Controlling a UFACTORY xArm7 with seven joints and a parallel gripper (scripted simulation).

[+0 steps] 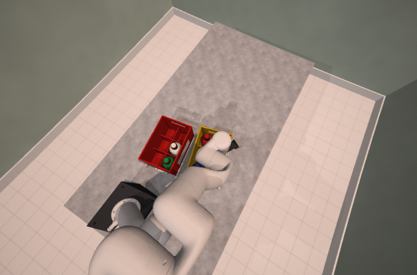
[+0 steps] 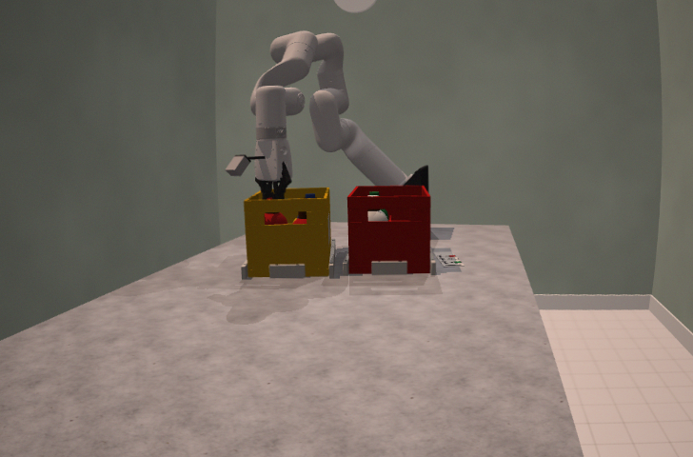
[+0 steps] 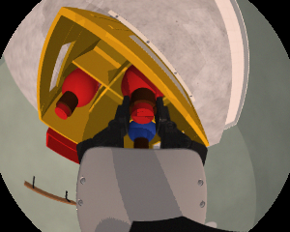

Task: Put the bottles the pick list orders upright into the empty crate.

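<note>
My gripper is now 2 cm past the yellow crate, 4 cm to the right of it and 7 cm above it. The rest, counted from my hand: blue bottle (11 cm behind, 5 cm to the left, 7 cm below); then green-labelled bottle (19 cm behind, 20 cm to the left, 7 cm below); then white bottle (10 cm behind, 22 cm to the left, 7 cm below).
</note>
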